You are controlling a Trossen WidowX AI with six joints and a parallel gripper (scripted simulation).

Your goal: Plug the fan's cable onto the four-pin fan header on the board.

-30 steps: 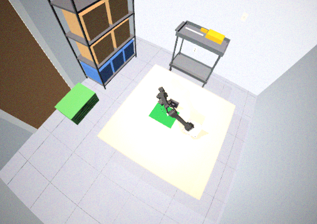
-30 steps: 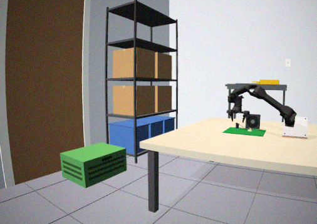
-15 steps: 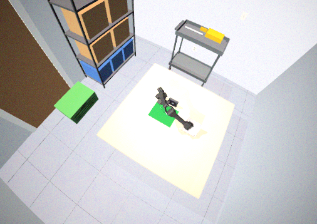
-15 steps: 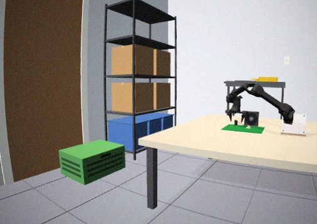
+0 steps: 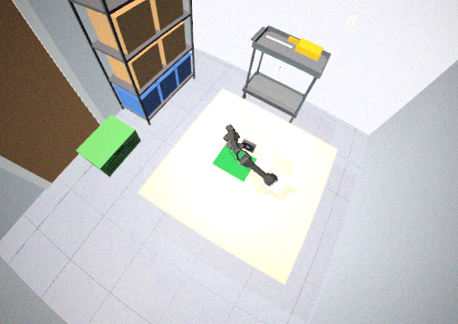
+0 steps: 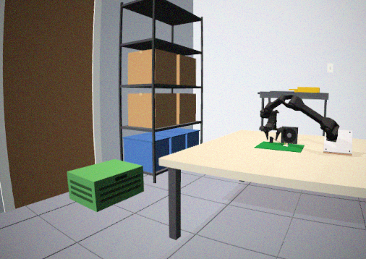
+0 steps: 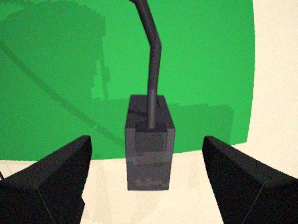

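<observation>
Now: gripper tip 10 cm past the green board, 10 cm to the right of it and 3 cm above it. From my gripper tip the other things lie so: dark grey fan plug 1 cm to the left, 1 cm above; black fan 11 cm behind, 6 cm to the right, 4 cm above.
</observation>
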